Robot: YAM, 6 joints.
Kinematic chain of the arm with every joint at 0, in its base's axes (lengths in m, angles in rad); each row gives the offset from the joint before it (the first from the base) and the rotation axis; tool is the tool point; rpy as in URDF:
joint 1: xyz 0 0 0.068 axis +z
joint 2: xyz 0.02 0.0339 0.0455 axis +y
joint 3: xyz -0.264 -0.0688 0 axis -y
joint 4: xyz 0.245 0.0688 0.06 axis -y
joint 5: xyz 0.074 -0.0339 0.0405 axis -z
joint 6: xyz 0.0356 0 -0.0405 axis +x
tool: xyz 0 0 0 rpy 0 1.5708 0
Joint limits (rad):
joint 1: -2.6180..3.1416
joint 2: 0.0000..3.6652
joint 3: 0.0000..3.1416
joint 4: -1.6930..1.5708
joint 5: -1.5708..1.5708
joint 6: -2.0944..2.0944
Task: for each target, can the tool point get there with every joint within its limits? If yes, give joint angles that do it. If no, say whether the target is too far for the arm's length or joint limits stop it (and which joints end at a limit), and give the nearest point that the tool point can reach.
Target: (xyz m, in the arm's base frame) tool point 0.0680 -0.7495 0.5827
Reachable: no: too far | nearest point 0.0494 -0.5448 0.4510 | short by 0.244 m
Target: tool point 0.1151 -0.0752 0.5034
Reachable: yes | joints -0.6227 0.8024 1.1378 0.2775 -0.1705 -0.4713
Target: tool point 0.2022 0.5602 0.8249
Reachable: no: too far | nearest point 0.1404 0.3891 0.6000 | short by 0.289 m
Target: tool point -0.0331 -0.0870 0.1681
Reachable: yes | joints -1.5578 1.0154 0.4056 -1.3194 1.2881 -0.8894
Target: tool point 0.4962 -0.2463 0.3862
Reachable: yes | joints -0.4863 2.3518 2.3125 0.3723 -0.4093 -1.6527
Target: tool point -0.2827 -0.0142 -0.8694
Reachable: no: too far | nearest point -0.2631 -0.0010 -0.3800 | short by 0.490 m
